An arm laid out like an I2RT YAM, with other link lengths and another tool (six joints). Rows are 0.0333 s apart.
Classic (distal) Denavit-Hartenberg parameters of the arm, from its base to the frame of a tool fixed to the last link. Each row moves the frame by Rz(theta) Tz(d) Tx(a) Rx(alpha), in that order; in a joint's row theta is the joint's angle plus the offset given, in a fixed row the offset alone. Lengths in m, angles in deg.
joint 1: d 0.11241; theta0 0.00; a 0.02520; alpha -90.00
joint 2: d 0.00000; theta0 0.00; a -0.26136; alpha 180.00
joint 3: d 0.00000; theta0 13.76; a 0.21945; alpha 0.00
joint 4: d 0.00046; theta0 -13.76; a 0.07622; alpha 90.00
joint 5: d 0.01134; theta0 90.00; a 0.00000; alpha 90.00
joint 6: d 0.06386; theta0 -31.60; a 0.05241; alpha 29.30
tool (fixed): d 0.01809; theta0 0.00; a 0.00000; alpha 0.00
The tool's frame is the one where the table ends.
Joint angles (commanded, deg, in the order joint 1, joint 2, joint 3, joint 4, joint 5, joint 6), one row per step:
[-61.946, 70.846, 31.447, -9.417, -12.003, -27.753]
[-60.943, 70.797, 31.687, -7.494, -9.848, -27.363]
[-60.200, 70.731, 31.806, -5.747, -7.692, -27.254]
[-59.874, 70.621, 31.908, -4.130, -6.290, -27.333]
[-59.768, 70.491, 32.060, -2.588, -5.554, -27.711]
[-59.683, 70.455, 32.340, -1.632, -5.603, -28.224]
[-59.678, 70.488, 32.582, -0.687, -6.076, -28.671]
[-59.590, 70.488, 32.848, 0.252, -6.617, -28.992]
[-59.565, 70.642, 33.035, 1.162, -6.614, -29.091]
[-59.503, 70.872, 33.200, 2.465, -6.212, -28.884]
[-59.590, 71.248, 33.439, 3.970, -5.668, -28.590]
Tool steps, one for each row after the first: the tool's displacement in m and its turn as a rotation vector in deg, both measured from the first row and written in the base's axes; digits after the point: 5 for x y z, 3 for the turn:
[0.00296, -0.00261, 0.00609, -2.517, 0.152, -0.731]
[0.00470, -0.00487, 0.01143, -4.906, 0.491, -1.568]
[0.00558, -0.00710, 0.01666, -7.008, 0.461, -2.211]
[0.00657, -0.00920, 0.02220, -9.000, 0.165, -2.426]
[0.00842, -0.01051, 0.02661, -10.314, -0.256, -2.004]
[0.01036, -0.01169, 0.03042, -11.361, -0.898, -1.402]
[0.01262, -0.01261, 0.03450, -12.376, -1.677, -0.755]
[0.01370, -0.01403, 0.03734, -13.235, -2.104, -0.706]
[0.01441, -0.01610, 0.04067, -14.321, -2.622, -1.134]
[0.01448, -0.01913, 0.04433, -15.519, -3.164, -1.882]

